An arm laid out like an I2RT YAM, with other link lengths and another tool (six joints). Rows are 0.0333 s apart.
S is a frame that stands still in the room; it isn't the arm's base.
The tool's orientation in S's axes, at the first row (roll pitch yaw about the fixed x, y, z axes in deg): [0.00, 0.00, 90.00]
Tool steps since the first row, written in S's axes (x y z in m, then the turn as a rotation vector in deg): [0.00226, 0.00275, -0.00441, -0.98, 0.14, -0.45]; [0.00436, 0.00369, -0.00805, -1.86, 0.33, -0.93]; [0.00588, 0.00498, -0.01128, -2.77, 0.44, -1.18]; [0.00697, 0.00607, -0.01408, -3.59, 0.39, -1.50]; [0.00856, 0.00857, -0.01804, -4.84, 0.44, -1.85]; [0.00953, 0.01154, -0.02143, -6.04, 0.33, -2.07]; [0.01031, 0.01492, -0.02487, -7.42, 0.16, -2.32]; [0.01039, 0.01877, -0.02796, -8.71, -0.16, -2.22]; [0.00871, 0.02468, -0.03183, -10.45, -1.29, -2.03]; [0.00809, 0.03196, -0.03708, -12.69, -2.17, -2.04]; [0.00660, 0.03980, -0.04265, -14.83, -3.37, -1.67]
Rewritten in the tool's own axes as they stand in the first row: [0.00275, -0.00226, -0.00441, 0.14, 0.98, -0.45]; [0.00369, -0.00436, -0.00805, 0.33, 1.86, -0.93]; [0.00498, -0.00588, -0.01128, 0.44, 2.77, -1.18]; [0.00607, -0.00697, -0.01408, 0.39, 3.59, -1.50]; [0.00857, -0.00856, -0.01804, 0.44, 4.84, -1.85]; [0.01154, -0.00953, -0.02143, 0.33, 6.04, -2.07]; [0.01492, -0.01031, -0.02487, 0.16, 7.42, -2.32]; [0.01877, -0.01039, -0.02796, -0.16, 8.71, -2.22]; [0.02468, -0.00871, -0.03183, -1.29, 10.45, -2.03]; [0.03196, -0.00809, -0.03708, -2.17, 12.69, -2.04]; [0.03980, -0.00660, -0.04265, -3.37, 14.83, -1.67]
